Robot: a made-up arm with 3 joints.
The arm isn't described. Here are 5 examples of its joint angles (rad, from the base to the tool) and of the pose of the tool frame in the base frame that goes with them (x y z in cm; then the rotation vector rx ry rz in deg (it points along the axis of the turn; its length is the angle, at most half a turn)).
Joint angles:
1: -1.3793 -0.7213 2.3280
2: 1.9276 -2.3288 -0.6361
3: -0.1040 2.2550 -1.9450
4: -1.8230 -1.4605 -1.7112
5: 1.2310 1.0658 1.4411
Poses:
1: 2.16 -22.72 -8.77 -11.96 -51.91 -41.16
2: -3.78 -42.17 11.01 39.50 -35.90 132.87
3: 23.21 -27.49 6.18 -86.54 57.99 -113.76
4: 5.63 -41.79 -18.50 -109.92 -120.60 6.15
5: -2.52 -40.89 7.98 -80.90 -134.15 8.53
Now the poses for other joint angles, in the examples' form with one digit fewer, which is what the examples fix.
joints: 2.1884 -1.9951 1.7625
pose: -15.9 -21.3 0.6 -130.6 79.3 -28.2
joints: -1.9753 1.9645 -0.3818
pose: 2.1 -22.5 -1.1 -92.5 81.6 94.6
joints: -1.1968 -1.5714 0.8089
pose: 8.9 -29.6 9.8 48.7 17.4 -76.3
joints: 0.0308 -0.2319 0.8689
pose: -1.7 -30.7 10.4 12.6 -51.3 -5.6
